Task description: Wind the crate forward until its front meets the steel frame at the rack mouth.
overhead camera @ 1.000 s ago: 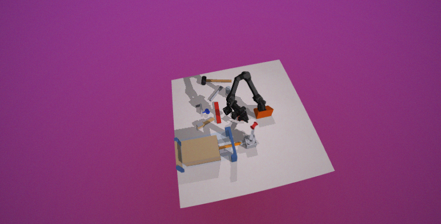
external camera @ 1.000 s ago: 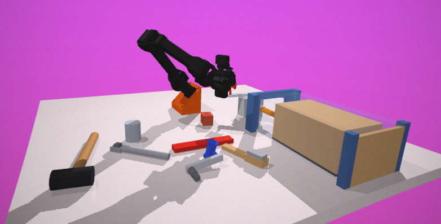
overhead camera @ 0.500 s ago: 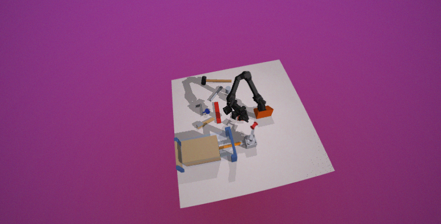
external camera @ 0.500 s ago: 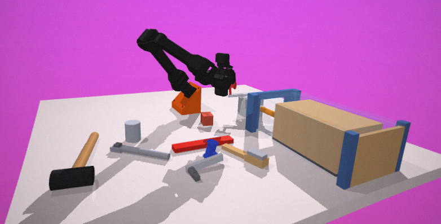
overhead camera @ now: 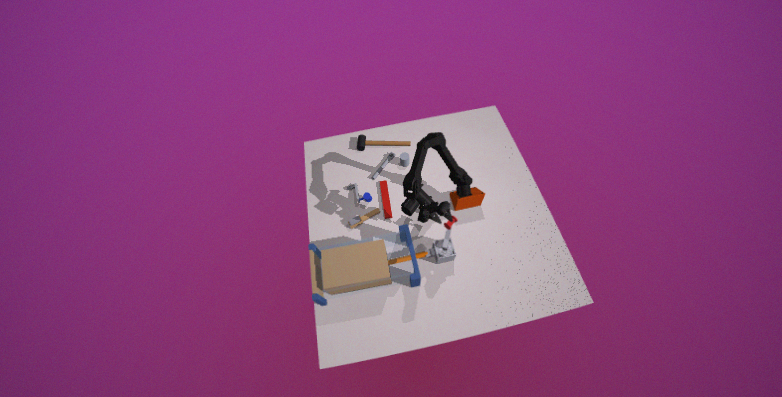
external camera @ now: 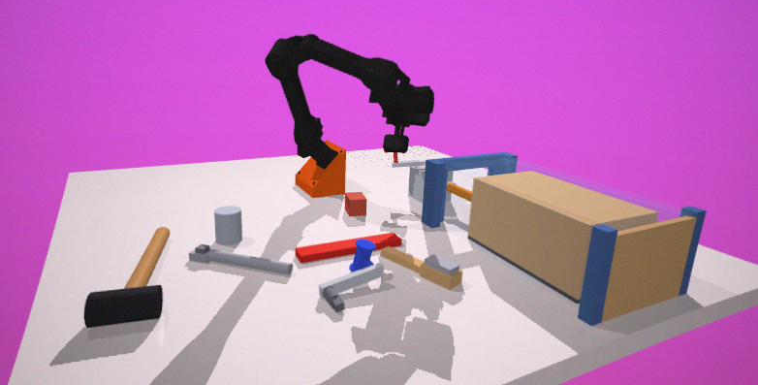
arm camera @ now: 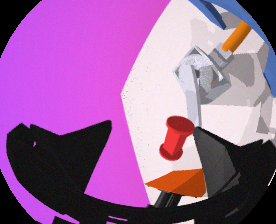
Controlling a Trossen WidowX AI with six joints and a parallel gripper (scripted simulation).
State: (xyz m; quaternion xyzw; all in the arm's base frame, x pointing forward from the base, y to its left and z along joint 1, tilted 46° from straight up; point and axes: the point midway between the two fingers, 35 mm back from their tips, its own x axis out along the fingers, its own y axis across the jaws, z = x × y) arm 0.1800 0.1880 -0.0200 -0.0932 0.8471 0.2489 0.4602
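Now: gripper tip 90 mm above the red-knobbed crank, 20 mm to the right of it and 10 mm past it. The rest, counted from my gripper tip: red knob: 60 mm below, 30 mm behind, 10 mm to the right; then red bar: 290 mm to the right, 240 mm ahead, 190 mm below; then grey winch: 170 mm below, 70 mm to the left, 10 mm ahead.
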